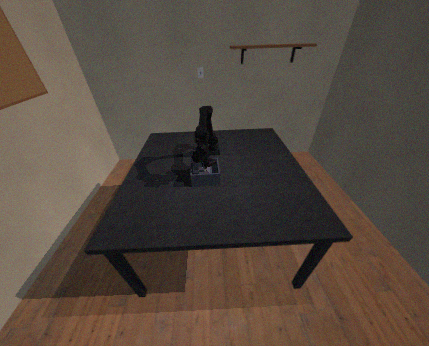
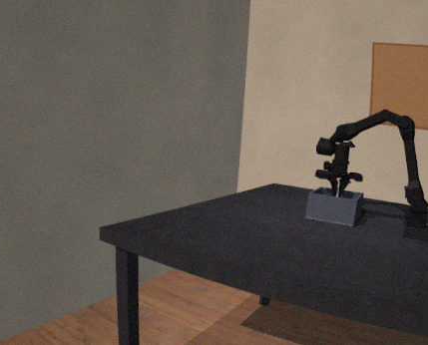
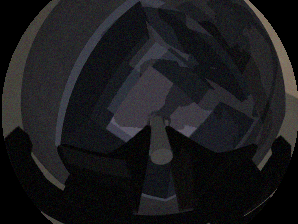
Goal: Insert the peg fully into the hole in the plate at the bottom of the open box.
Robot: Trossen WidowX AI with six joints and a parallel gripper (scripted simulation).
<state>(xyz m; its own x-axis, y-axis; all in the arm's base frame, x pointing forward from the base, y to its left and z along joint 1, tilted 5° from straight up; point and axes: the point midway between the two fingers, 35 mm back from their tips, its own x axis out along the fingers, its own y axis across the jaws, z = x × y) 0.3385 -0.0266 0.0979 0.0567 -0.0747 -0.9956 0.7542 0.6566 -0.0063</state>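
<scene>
The plate lies 70 mm below my hand. Also, from my hand: peg (40 mm below); then grey box (90 mm below).
</scene>
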